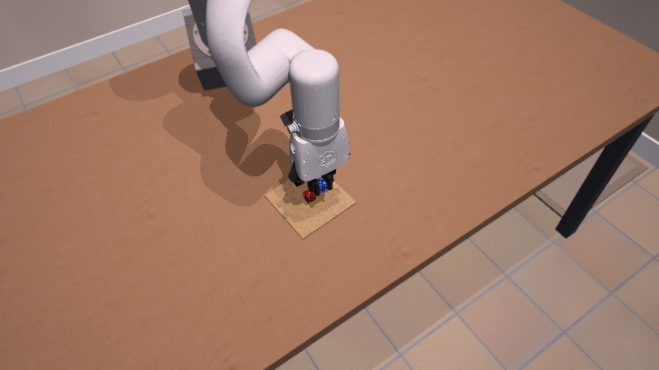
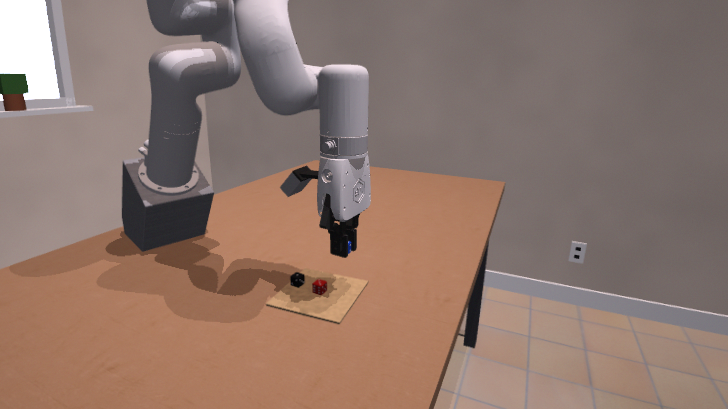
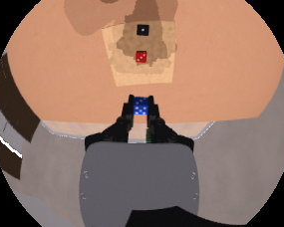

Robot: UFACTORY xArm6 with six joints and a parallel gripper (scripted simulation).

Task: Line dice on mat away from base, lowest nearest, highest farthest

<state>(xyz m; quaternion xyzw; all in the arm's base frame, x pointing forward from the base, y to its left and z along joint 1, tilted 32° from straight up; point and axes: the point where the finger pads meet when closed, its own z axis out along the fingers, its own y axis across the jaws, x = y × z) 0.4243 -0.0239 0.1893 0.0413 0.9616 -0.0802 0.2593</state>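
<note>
My gripper is now 5 cm past the red die and 10 cm above it. From my hand the other things lie so: black die (10 cm behind, 1 cm to the left, 10 cm below); then tan mat (5 cm behind, 11 cm below); then blue die (1 cm below).
</note>
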